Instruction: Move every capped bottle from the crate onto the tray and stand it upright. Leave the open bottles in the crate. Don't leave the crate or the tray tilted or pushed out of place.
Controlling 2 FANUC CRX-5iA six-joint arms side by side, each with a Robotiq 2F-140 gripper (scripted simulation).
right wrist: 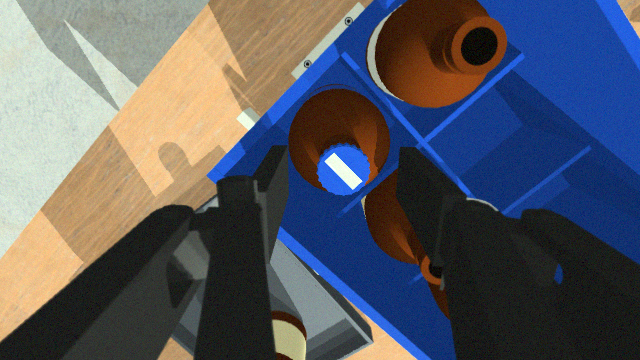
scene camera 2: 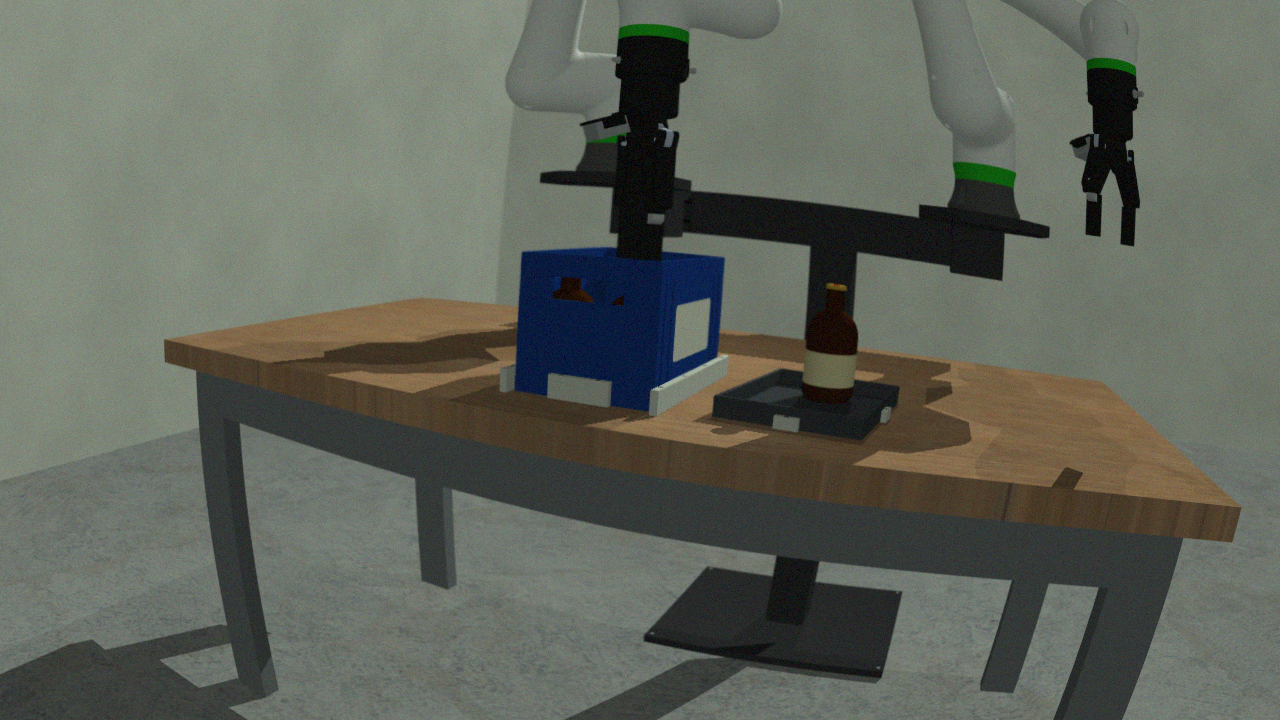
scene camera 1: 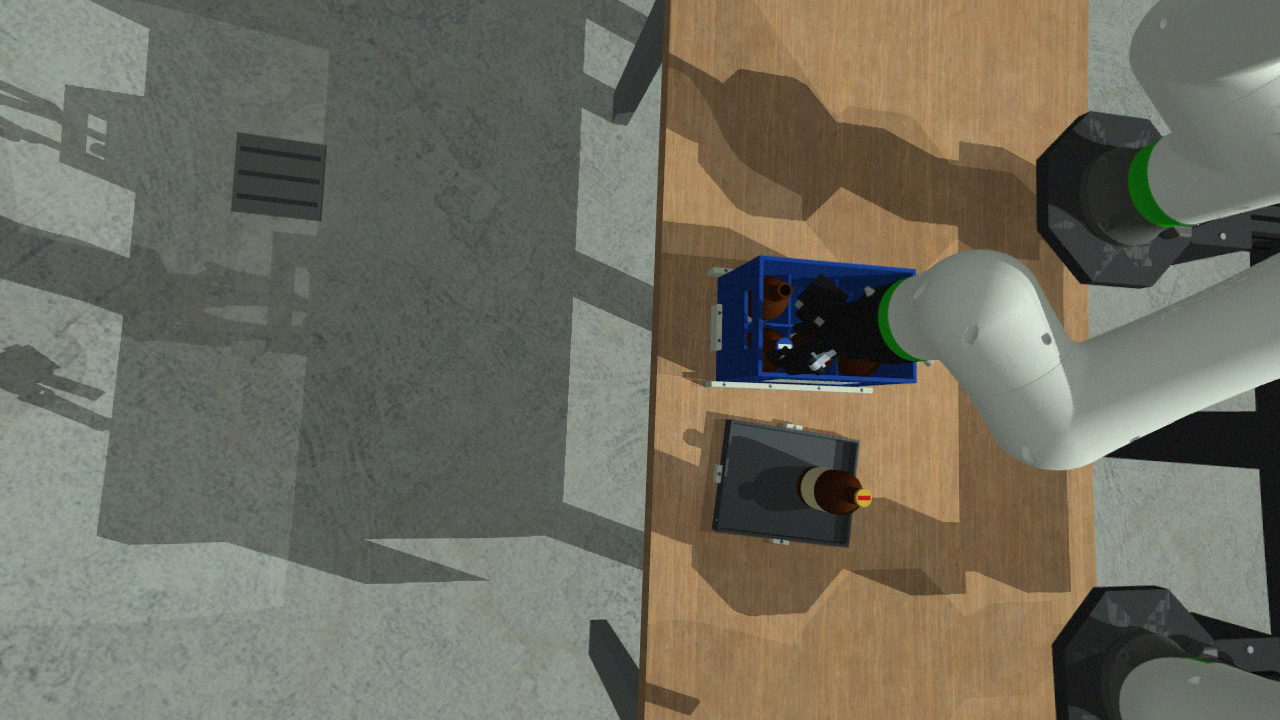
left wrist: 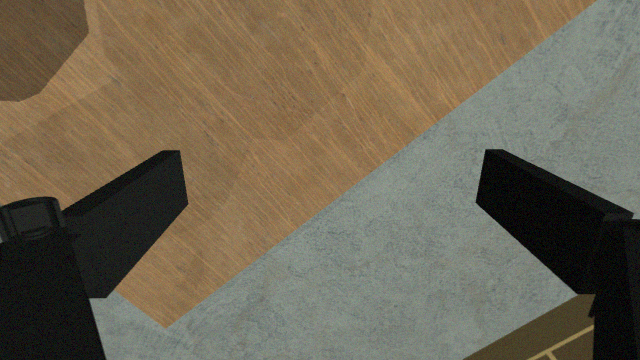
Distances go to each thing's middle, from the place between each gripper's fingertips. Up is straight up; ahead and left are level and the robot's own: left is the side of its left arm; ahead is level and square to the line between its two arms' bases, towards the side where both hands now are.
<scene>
I see my right gripper 110 mm above the blue-capped bottle [scene camera 1: 772,340]. Also, from my right hand: blue crate [scene camera 2: 669,325] (90 mm behind, 40 mm to the right, 110 mm below); brown bottle [scene camera 1: 776,293] (90 mm to the right, 110 mm below); yellow-capped bottle [scene camera 2: 832,336] (140 mm behind, 230 mm to the left, 110 mm below).
Right now my left hand [scene camera 2: 1110,240] is 15 cm short of the yellow-capped bottle, 47 cm to the left of it and 22 cm above it. Also, from my left hand: blue crate 20 cm ahead, 74 cm to the right, 22 cm below; dark tray [scene camera 1: 757,496] 20 cm ahead, 47 cm to the right, 29 cm below; blue-capped bottle 28 cm ahead, 70 cm to the right, 21 cm below.
</scene>
